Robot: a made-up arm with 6 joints. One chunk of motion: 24 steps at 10 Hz.
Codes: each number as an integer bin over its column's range. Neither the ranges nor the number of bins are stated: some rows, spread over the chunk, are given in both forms.
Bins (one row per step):
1: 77 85 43 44 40 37
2: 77 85 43 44 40 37
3: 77 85 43 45 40 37
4: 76 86 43 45 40 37
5: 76 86 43 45 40 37
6: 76 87 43 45 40 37
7: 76 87 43 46 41 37
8: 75 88 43 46 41 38
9: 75 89 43 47 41 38
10: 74 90 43 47 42 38
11: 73 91 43 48 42 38
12: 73 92 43 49 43 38
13: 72 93 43 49 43 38
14: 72 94 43 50 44 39
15: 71 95 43 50 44 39
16: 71 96 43 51 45 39
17: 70 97 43 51 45 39
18: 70 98 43 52 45 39
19: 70 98 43 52 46 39
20: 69 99 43 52 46 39
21: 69 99 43 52 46 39
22: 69 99 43 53 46 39
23: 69 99 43 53 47 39
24: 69 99 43 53 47 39
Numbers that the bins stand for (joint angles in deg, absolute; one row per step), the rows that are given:
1: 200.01 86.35 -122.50 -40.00 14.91 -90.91
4: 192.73 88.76 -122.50 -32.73 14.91 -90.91
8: 185.46 93.57 -122.50 -25.46 17.71 -83.64
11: 170.91 100.78 -122.50 -10.91 20.51 -83.64
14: 163.64 107.99 -122.50 3.64 26.11 -76.37
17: 149.10 115.20 -122.50 10.91 28.90 -76.37
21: 141.82 120.01 -122.50 18.18 31.70 -76.37
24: 141.82 120.01 -122.50 25.46 34.50 -76.37
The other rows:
2: 200.01 86.35 -122.50 -40.00 14.91 -90.91
3: 200.01 86.35 -122.50 -32.73 14.91 -90.91
5: 192.73 88.76 -122.50 -32.73 14.91 -90.91
6: 192.73 91.16 -122.50 -32.73 14.91 -90.91
7: 192.73 91.16 -122.50 -25.46 17.71 -90.91
9: 185.46 95.97 -122.50 -18.18 17.71 -83.64
10: 178.19 98.37 -122.50 -18.18 20.51 -83.64
12: 170.91 103.18 -122.50 -3.64 23.31 -83.64
13: 163.64 105.59 -122.50 -3.64 23.31 -83.64
15: 156.37 110.39 -122.50 3.64 26.11 -76.37
16: 156.37 112.80 -122.50 10.91 28.90 -76.37
18: 149.10 117.61 -122.50 18.18 28.90 -76.37
19: 149.10 117.61 -122.50 18.18 31.70 -76.37
20: 141.82 120.01 -122.50 18.18 31.70 -76.37
22: 141.82 120.01 -122.50 25.46 31.70 -76.37
23: 141.82 120.01 -122.50 25.46 34.50 -76.37

